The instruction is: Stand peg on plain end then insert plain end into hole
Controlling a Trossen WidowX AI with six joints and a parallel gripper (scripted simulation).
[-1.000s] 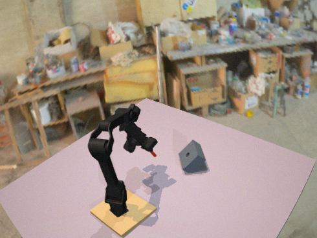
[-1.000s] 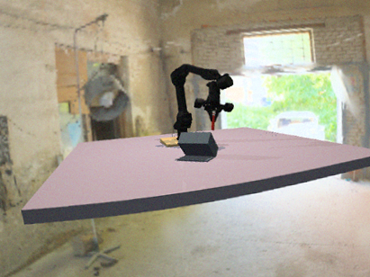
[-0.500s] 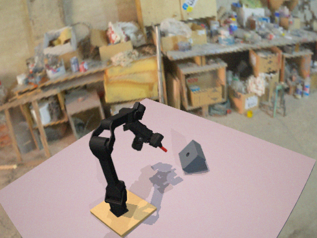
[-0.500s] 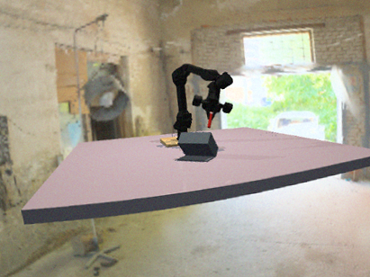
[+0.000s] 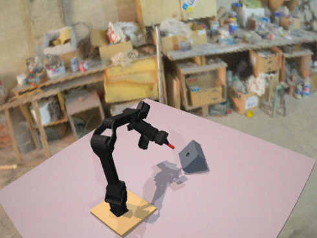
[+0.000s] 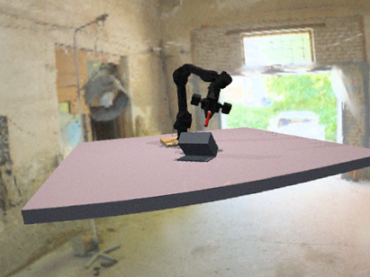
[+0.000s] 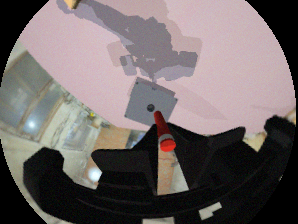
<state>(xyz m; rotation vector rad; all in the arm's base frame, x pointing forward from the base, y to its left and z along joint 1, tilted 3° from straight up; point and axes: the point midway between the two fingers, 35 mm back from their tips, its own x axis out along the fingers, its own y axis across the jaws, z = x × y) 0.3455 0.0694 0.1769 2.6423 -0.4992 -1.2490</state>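
My gripper tip is 100 mm above the sloped panel, 90 mm short of it and 70 mm to the left of it. Round my gripper tip: grey foot plate: 150 mm below, 100 mm ahead, 80 mm to the right; then red peg: 10 mm to the left, 10 mm behind, 10 mm above.
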